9 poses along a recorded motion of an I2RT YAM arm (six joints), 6.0 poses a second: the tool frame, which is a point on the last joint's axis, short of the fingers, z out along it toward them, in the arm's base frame.
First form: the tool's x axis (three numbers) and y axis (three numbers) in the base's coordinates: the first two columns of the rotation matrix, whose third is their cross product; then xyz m.
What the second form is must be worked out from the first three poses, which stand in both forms.
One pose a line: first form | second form
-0.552 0.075 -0.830 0.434 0.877 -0.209 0.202 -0.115 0.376 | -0.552 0.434 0.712 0.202; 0.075 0.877 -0.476 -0.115; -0.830 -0.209 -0.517 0.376; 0 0 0 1
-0.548 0.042 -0.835 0.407 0.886 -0.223 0.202 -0.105 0.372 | -0.548 0.407 0.730 0.202; 0.042 0.886 -0.462 -0.105; -0.835 -0.223 -0.503 0.372; 0 0 0 1
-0.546 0.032 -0.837 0.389 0.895 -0.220 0.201 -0.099 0.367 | -0.546 0.389 0.742 0.201; 0.032 0.895 -0.446 -0.099; -0.837 -0.220 -0.501 0.367; 0 0 0 1
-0.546 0.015 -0.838 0.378 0.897 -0.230 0.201 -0.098 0.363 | -0.546 0.378 0.748 0.201; 0.015 0.897 -0.442 -0.098; -0.838 -0.230 -0.495 0.363; 0 0 0 1
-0.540 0.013 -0.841 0.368 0.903 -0.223 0.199 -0.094 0.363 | -0.540 0.368 0.757 0.199; 0.013 0.903 -0.430 -0.094; -0.841 -0.223 -0.492 0.363; 0 0 0 1
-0.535 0.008 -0.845 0.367 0.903 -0.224 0.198 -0.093 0.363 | -0.535 0.367 0.761 0.198; 0.008 0.903 -0.430 -0.093; -0.845 -0.224 -0.486 0.363; 0 0 0 1
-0.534 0.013 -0.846 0.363 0.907 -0.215 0.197 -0.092 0.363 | -0.534 0.363 0.765 0.197; 0.013 0.907 -0.422 -0.092; -0.846 -0.215 -0.489 0.363; 0 0 0 1
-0.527 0.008 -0.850 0.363 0.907 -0.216 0.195 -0.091 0.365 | -0.527 0.363 0.769 0.195; 0.008 0.907 -0.422 -0.091; -0.850 -0.216 -0.481 0.365; 0 0 0 1
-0.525 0.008 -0.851 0.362 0.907 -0.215 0.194 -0.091 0.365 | -0.525 0.362 0.770 0.194; 0.008 0.907 -0.421 -0.091; -0.851 -0.215 -0.479 0.365; 0 0 0 1
